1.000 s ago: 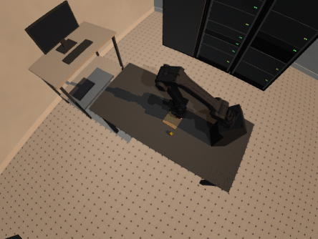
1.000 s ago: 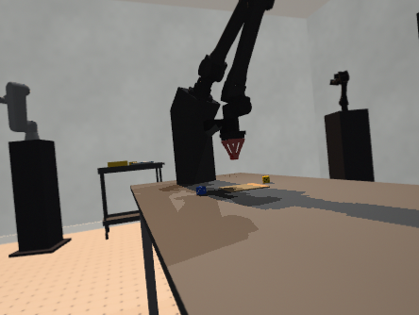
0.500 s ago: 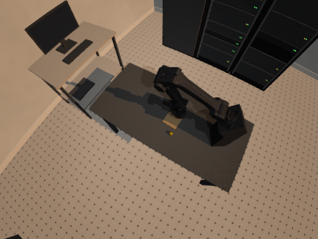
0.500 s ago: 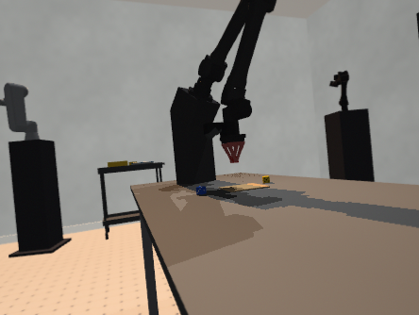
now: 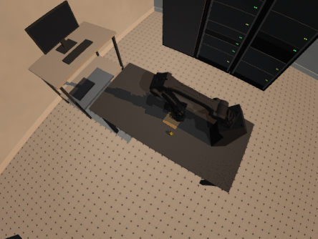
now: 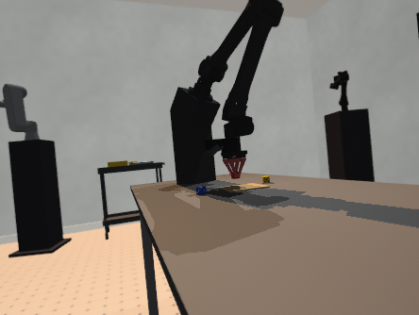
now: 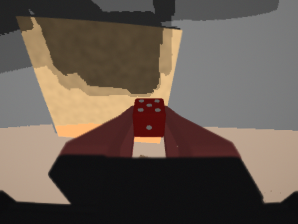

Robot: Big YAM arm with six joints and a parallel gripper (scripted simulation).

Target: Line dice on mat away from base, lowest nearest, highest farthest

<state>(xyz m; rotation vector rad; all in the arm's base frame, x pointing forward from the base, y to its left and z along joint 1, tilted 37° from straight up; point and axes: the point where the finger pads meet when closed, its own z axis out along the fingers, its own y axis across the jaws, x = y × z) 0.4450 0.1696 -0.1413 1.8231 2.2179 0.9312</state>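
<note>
The tan mat is 50 mm ahead of my hand, 40 mm below it and 20 mm to the left of it. From my hand the other things lie so: blue die (140 mm to the right, 100 mm ahead, 30 mm below); then yellow die (130 mm to the left, 40 mm behind, 30 mm below); then red die (right at my hand).
</note>
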